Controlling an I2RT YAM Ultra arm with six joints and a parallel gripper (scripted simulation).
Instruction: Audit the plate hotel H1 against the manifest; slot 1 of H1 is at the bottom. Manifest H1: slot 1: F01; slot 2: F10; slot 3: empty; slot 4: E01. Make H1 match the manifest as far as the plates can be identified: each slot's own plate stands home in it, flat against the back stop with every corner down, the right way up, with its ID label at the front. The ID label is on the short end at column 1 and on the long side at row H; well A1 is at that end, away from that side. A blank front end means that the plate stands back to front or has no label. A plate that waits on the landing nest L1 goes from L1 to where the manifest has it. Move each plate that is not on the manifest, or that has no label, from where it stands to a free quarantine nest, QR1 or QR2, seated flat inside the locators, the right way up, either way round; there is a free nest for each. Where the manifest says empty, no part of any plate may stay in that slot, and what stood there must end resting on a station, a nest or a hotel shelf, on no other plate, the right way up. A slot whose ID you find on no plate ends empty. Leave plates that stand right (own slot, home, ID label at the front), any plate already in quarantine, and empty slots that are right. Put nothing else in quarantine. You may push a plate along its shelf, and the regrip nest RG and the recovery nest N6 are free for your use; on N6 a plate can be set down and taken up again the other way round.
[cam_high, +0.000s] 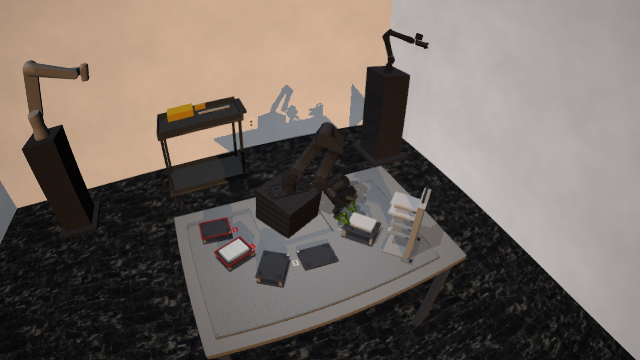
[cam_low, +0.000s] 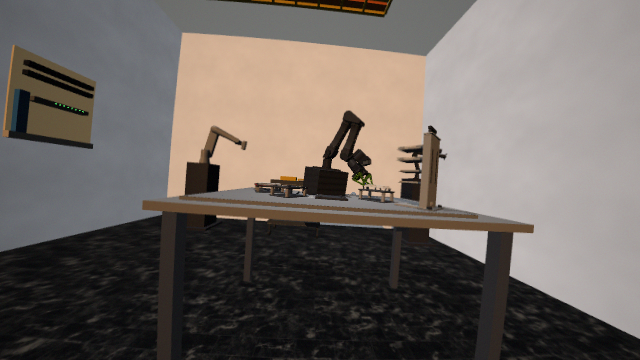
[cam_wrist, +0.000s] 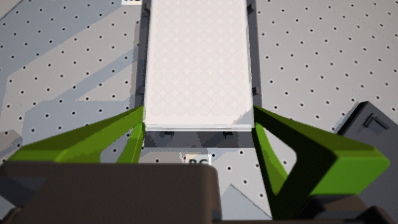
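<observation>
Now: the white plate 4 cm ahead of my hand, 3 cm to the left of it and 1 cm below it. Also, from my hand: A1 mark (5 cm behind, 3 cm to the left, 3 cm below); then dark regrip nest (5 cm ahead, 4 cm to the left, 3 cm below); then RG tag (9 cm below, 4 cm behind, 3 cm to the right).
</observation>
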